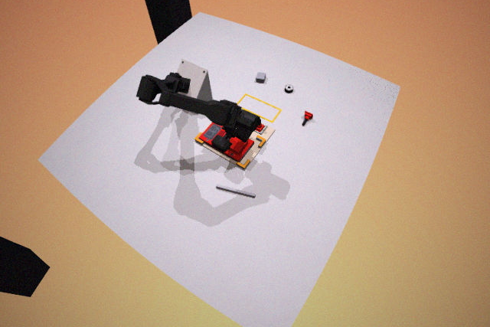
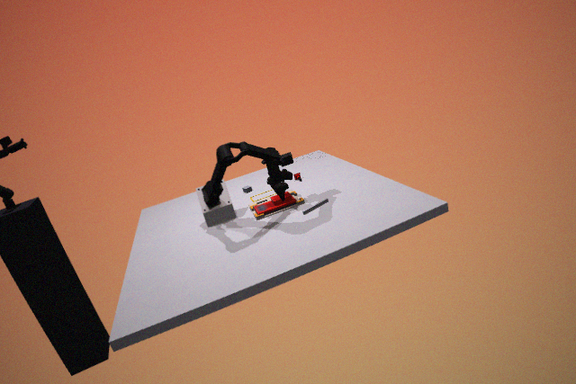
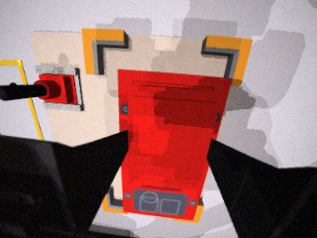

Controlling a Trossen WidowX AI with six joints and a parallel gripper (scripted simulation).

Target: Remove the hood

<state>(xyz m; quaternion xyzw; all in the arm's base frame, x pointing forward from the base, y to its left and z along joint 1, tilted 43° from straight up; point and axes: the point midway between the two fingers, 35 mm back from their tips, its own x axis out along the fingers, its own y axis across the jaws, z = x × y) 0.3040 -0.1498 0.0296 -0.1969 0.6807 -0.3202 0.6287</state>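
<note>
Now: gripper tip 10 mm to the right of the engine part and 10 mm above it. From my gripper tip the other things lie so: hood right at my gripper tip; then grey bar 90 mm ahead, 170 mm to the right, 30 mm below; then black wheel 80 mm ahead, 390 mm to the left, 30 mm below.
</note>
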